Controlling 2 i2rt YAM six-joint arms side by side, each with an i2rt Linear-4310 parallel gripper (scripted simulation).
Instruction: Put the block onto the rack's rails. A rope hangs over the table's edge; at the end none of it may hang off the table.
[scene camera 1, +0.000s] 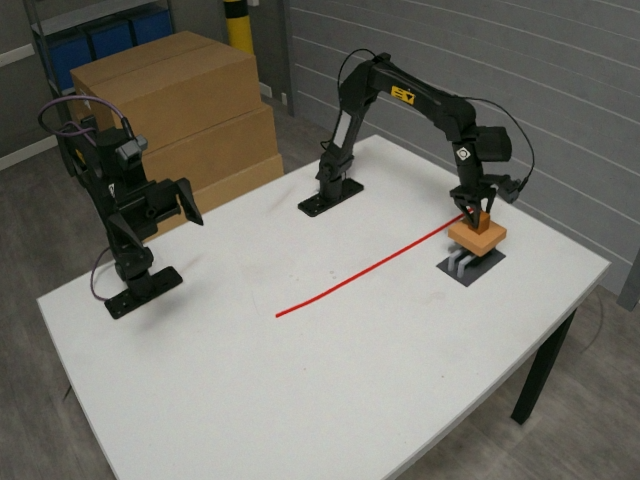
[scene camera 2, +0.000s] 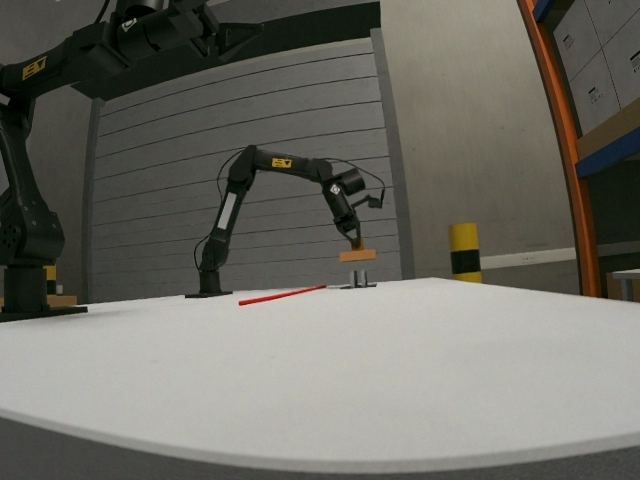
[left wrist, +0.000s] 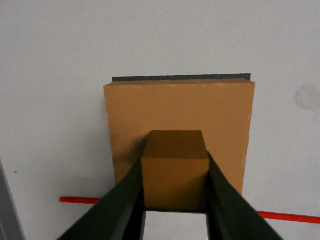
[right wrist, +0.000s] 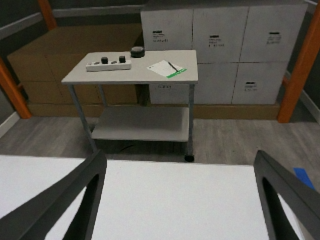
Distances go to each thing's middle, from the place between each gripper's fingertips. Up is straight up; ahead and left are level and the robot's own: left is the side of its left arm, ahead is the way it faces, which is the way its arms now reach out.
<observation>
My left gripper is now 10 cm above the rack (scene camera 1: 466, 271). From my left hand the other things lie so: orange block (scene camera 1: 479, 241): 2 cm below.
My right hand (scene camera 1: 174, 237) is 660 mm to the right of the orange block, 300 mm above it and 60 mm short of it. Round my right hand: rack: 660 mm to the left, 380 mm below, 60 mm ahead.
</observation>
